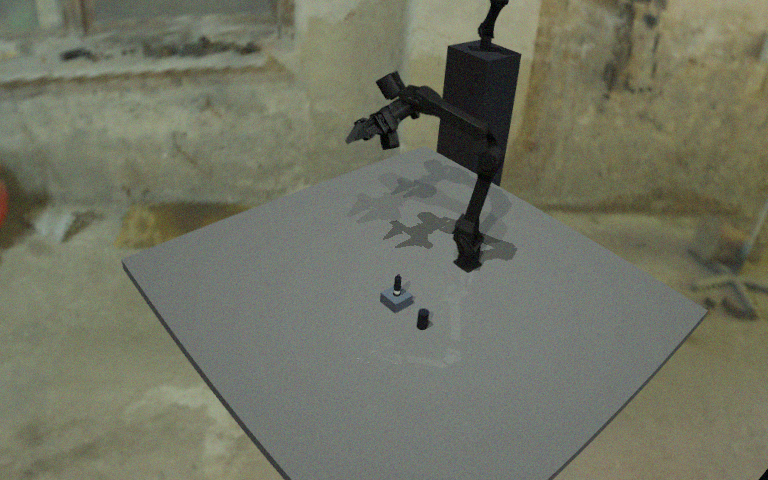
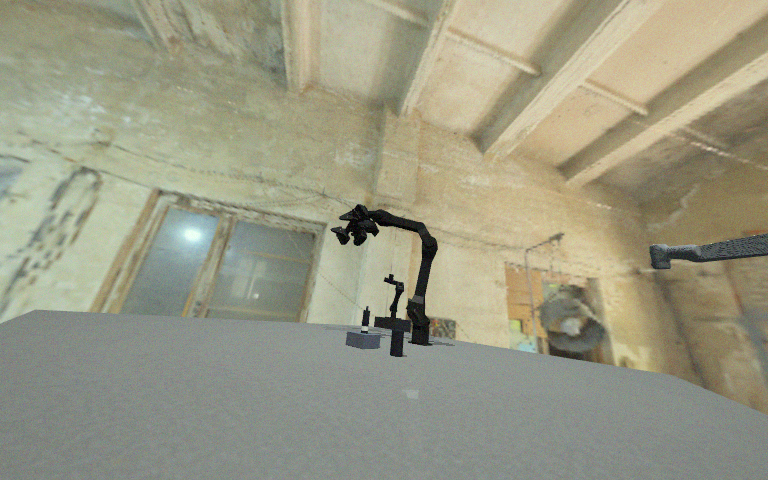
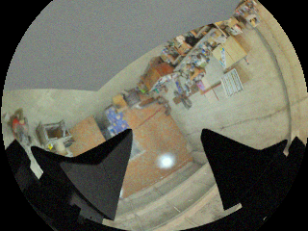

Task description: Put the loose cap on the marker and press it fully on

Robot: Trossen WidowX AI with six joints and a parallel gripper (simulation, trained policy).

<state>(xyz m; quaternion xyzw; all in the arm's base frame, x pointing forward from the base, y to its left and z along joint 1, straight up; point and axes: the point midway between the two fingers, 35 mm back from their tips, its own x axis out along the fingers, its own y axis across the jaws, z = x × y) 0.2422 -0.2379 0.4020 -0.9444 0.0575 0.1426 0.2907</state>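
The black cap lies 3 cm ahead of my gripper tip, 35 cm to the left of it and 36 cm below it. Round my gripper tip: holder block (2 cm ahead, 24 cm to the left, 38 cm below); marker (2 cm ahead, 24 cm to the left, 32 cm below).
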